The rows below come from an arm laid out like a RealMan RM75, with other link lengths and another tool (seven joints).
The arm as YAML. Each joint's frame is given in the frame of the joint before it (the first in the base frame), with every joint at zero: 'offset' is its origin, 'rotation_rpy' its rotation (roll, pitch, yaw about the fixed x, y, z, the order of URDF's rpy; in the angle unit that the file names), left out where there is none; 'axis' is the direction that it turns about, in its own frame. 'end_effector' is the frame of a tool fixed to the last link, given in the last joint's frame.
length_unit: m
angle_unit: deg
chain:
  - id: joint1
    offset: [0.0, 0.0, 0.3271]
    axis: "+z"
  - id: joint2
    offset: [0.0, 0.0, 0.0]
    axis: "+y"
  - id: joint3
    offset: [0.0, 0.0, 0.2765]
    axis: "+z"
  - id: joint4
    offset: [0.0, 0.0, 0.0]
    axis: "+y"
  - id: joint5
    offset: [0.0, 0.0, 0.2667]
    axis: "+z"
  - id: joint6
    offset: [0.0, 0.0, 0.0]
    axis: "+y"
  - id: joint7
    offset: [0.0, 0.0, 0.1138]
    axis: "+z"
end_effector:
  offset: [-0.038, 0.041, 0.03]
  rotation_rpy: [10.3, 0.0, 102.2]
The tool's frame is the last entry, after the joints.
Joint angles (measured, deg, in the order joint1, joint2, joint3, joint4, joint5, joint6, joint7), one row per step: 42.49, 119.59, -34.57, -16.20, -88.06, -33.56, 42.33; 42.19, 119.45, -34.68, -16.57, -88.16, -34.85, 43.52; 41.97, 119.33, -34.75, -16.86, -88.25, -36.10, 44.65; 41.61, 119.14, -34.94, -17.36, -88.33, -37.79, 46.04; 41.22, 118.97, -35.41, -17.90, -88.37, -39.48, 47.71; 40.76, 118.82, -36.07, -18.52, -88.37, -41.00, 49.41; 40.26, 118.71, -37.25, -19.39, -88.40, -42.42, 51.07; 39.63, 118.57, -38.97, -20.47, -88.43, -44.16, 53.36
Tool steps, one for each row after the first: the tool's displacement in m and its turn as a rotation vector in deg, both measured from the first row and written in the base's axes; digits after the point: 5 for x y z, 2 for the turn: -0.00117, -0.00085, 0.00357, 0.01, 1.26, 0.47; -0.00278, -0.00163, 0.00661, -0.04, 2.53, 0.95; -0.00457, -0.00280, 0.01126, -0.10, 4.03, 1.70; -0.00665, -0.00429, 0.01548, -0.36, 5.63, 2.41; -0.00821, -0.00599, 0.01945, -0.69, 7.06, 3.01; -0.01046, -0.00782, 0.02266, -1.30, 8.03, 3.87; -0.01363, -0.01041, 0.02590, -2.33, 9.28, 4.86
